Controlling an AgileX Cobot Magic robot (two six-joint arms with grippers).
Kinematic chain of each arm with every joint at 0, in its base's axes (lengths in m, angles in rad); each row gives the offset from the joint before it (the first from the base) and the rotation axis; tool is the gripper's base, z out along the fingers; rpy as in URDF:
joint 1: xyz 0 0 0.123 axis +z
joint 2: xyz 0 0 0 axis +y
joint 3: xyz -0.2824 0 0.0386 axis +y
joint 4: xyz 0.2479 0 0.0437 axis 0.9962 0 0.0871
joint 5: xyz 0 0 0 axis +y
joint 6: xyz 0.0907 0 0.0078 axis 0.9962 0 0.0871
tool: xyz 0 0 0 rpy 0 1.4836 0
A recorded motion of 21 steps. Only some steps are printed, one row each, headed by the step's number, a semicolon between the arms.
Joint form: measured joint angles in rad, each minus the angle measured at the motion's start. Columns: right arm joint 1, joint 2, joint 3, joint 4, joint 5, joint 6; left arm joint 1, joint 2, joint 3, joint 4, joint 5, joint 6.
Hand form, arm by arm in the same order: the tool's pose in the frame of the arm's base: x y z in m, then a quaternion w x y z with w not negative. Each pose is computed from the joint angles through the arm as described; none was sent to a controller.
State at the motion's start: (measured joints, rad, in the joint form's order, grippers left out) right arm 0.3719 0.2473 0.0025 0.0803 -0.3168 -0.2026; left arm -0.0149 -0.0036 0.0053 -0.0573 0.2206 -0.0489
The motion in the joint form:
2: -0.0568 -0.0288 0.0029 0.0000 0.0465 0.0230; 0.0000 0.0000 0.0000 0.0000 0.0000 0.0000
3: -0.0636 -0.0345 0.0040 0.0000 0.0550 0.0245; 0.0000 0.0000 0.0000 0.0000 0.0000 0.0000
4: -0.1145 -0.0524 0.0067 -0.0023 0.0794 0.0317; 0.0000 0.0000 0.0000 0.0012 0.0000 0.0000
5: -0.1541 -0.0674 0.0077 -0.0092 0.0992 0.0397; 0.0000 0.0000 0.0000 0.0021 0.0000 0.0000
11: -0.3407 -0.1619 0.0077 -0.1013 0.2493 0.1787; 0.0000 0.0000 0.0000 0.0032 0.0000 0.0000
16: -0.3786 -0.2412 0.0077 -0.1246 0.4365 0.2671; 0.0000 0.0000 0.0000 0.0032 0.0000 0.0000
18: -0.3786 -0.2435 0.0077 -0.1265 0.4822 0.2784; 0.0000 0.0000 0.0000 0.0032 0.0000 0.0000
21: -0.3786 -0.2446 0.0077 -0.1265 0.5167 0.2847; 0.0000 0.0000 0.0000 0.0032 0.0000 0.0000
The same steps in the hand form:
2: 0.0713 0.0212 0.2214 0.74890 -0.12854 0.64599 0.07293; 0.0556 -0.0020 0.1915 0.65642 -0.02973 0.75252 -0.04407
3: 0.0710 0.0206 0.2207 0.74780 -0.12635 0.64791 0.07108; 0.0556 -0.0020 0.1915 0.65642 -0.02973 0.75252 -0.04407
4: 0.0705 0.0168 0.2189 0.74617 -0.10958 0.65440 0.05459; 0.0556 -0.0020 0.1915 0.65645 -0.02937 0.75254 -0.04358
5: 0.0698 0.0140 0.2178 0.74515 -0.09752 0.65844 0.04127; 0.0556 -0.0019 0.1915 0.65647 -0.02911 0.75255 -0.04322
11: 0.0637 0.0021 0.2106 0.72767 -0.02659 0.68540 -0.00448; 0.0556 -0.0019 0.1915 0.65649 -0.02878 0.75257 -0.04278
16: 0.0573 -0.0009 0.1984 0.68968 0.01168 0.72401 0.00285; 0.0556 -0.0019 0.1915 0.65649 -0.02878 0.75257 -0.04278
18: 0.0569 -0.0011 0.1944 0.67381 0.01620 0.73871 0.00512; 0.0556 -0.0019 0.1915 0.65649 -0.02878 0.75257 -0.04278
21: 0.0564 -0.0012 0.1913 0.66138 0.01935 0.74977 0.00652; 0.0556 -0.0019 0.1915 0.65649 -0.02878 0.75257 -0.04278

